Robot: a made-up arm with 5 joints.
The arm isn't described. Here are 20 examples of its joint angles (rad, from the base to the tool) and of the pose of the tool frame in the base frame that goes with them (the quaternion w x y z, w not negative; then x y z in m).
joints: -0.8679 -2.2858 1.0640 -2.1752 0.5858
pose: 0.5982 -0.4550 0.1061 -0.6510 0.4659 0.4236 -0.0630
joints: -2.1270 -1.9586 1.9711 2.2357 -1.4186
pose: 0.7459 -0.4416 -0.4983 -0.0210 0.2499 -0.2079 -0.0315
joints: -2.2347 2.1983 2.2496 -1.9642 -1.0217
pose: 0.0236 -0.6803 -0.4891 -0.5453 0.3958 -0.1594 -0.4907
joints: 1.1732 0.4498 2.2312 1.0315 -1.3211
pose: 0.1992 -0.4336 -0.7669 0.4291 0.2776 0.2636 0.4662
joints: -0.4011 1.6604 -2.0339 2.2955 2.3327
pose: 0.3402 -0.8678 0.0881 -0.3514 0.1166 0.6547 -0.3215
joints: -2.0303 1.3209 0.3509 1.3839 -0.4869
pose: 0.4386 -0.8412 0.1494 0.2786 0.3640 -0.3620 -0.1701
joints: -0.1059 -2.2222 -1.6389 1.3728 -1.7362
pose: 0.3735 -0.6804 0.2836 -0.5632 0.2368 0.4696 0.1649
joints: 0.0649 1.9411 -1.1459 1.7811 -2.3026
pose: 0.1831 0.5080 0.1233 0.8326 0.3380 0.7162 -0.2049
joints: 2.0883 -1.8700 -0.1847 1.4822 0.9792
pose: 0.6804 -0.5517 -0.2155 -0.4315 0.1938 -0.1394 0.2307
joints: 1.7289 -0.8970 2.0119 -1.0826 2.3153
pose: 0.8913 0.0790 0.4432 0.0542 0.4513 0.0178 0.4856
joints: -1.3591 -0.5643 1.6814 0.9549 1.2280
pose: 0.4515 -0.7403 -0.0974 0.4886 0.3330 -0.1087 -0.1361
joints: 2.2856 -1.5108 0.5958 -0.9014 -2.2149
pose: 0.0237 0.3342 -0.6274 0.7029 0.6051 -0.2232 0.2662
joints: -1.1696 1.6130 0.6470 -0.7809 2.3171
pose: 0.5980 0.1694 0.5206 -0.5854 0.3812 -0.1160 -0.3524
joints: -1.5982 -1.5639 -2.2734 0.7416 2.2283
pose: 0.3562 -0.5898 0.7247 0.0007 0.3382 -0.0046 -0.1330
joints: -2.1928 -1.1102 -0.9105 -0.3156 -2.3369
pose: 0.0685 0.7438 -0.6567 -0.1043 0.3231 0.0187 -0.2198
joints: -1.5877 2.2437 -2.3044 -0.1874 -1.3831
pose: 0.8524 0.2634 0.0573 -0.4480 -0.0070 -0.1057 -0.3863
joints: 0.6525 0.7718 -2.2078 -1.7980 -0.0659
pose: 0.0108 0.4440 -0.1806 -0.8775 0.1099 0.6604 0.2315
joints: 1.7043 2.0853 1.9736 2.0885 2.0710
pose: 0.5174 -0.3557 -0.2709 0.7296 0.4364 -0.1338 0.7389
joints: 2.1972 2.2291 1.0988 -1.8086 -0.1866
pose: 0.8615 0.0265 0.5041 -0.0552 0.5188 -0.3604 0.6733
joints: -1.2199 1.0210 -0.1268 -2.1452 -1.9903
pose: 0.3263 0.4001 -0.7238 0.4577 0.4796 -0.3715 -0.4818
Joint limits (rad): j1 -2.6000..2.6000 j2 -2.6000..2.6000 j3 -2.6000..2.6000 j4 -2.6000..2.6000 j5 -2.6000..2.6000
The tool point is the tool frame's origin. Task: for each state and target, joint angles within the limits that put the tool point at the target. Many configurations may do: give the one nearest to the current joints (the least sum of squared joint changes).
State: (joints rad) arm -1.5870 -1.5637 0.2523 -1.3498 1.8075
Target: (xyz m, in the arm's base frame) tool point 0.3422 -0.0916 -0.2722
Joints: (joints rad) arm -2.2913 -1.1466 0.4384 -1.0642 1.8963
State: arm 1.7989 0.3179 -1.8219 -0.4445 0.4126
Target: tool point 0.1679 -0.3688 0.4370
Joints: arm 2.5105 0.4855 -2.2538 -0.4130 0.5539
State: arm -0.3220 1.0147 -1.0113 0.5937 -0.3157
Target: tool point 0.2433 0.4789 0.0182
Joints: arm 0.6680 1.5815 -0.7327 0.9414 -0.5107
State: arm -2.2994 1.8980 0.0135 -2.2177 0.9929
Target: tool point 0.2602 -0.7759 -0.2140
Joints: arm -2.4272 2.1703 0.1627 -2.5363 1.3736
